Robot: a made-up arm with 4 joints. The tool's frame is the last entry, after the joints. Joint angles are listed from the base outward. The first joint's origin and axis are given. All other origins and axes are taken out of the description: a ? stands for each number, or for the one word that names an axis. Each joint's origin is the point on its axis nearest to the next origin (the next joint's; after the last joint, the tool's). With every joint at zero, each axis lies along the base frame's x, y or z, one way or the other. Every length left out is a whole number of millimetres.
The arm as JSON. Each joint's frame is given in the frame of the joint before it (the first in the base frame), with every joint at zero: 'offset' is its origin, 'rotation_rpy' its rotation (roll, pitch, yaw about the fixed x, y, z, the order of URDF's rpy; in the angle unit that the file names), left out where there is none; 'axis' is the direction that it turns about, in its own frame. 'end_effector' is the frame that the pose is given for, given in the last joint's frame.
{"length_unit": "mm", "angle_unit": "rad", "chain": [
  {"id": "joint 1", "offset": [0.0, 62.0, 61.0], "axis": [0.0, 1.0, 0.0]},
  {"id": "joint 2", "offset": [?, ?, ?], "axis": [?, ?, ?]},
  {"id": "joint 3", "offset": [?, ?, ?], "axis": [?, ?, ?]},
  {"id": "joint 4", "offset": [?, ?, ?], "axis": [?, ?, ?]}
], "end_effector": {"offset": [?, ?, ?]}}
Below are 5 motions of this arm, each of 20 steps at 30 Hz.
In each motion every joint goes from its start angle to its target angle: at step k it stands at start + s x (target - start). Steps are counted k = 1, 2, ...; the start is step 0. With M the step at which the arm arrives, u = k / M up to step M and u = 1 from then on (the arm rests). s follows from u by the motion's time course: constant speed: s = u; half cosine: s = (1 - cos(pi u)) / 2; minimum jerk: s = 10 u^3 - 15 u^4 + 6 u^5.
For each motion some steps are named. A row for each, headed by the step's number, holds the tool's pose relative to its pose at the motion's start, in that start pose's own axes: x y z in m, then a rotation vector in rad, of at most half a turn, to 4 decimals.
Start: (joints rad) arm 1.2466 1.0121 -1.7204 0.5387
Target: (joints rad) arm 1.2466 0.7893 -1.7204 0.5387
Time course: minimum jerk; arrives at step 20
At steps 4, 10, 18, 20:
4: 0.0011 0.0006 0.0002 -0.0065 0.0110 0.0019
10: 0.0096 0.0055 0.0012 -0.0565 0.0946 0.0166
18: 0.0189 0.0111 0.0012 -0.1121 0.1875 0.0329
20: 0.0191 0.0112 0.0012 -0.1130 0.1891 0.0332

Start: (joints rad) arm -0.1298 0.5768 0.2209 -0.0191
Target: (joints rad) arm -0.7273 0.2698 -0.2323 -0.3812
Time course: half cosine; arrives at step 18
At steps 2, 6, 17, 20:
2: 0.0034 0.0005 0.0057 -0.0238 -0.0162 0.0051
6: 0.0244 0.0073 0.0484 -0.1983 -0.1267 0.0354
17: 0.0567 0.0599 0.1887 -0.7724 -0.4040 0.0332
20: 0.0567 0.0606 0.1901 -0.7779 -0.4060 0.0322

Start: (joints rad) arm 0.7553 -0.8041 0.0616 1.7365
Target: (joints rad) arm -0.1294 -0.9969 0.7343 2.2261
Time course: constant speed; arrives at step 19
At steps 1, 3, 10, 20:
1: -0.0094 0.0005 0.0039 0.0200 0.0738 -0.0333
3: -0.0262 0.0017 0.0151 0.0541 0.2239 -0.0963
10: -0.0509 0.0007 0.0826 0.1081 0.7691 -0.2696
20: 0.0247 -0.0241 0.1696 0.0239 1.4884 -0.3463

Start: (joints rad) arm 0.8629 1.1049 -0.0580 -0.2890
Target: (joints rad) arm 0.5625 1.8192 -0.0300 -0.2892
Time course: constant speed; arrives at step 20
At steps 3, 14, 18, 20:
3: 0.0139 0.0219 0.0079 -0.0424 -0.0125 0.1060
14: 0.0423 0.1127 0.0185 -0.2003 -0.0129 0.4954
18: 0.0434 0.1469 0.0144 -0.2571 0.0050 0.6363
20: 0.0421 0.1637 0.0106 -0.2850 0.0176 0.7064

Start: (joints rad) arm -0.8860 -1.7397 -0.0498 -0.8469
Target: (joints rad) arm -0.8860 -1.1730 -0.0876 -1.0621
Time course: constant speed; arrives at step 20
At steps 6, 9, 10, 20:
6: 0.0563 0.0627 0.0024 -0.0145 0.0027 0.2343
9: 0.0794 0.0991 0.0035 -0.0222 0.0039 0.3514
10: 0.0862 0.1119 0.0038 -0.0249 0.0043 0.3905
20: 0.1277 0.2533 0.0054 -0.0537 0.0076 0.7805

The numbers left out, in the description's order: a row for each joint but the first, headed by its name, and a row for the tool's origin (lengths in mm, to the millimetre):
joint 2: xyz -7.0 0.0 -111.0, axis 0.0 0.0 1.0
joint 3: xyz 79.0 11.0 0.0, axis 1.0 0.0 0.0
joint 4: xyz 0.0 197.0 70.0, axis 0.0 0.0 -1.0
tool: xyz 81.0 -322.0 0.0

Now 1 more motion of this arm.
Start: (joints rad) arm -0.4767 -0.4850 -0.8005 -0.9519
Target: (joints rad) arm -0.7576 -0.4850 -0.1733 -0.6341
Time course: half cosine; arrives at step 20
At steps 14, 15, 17, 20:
14: -0.1505 -0.0604 0.0432 0.2830 -0.5595 -0.3489
15: -0.1609 -0.0624 0.0417 0.3081 -0.6006 -0.3705
17: -0.1762 -0.0647 0.0383 0.3480 -0.6635 -0.4022
20: -0.1848 -0.0657 0.0358 0.3722 -0.7006 -0.4201

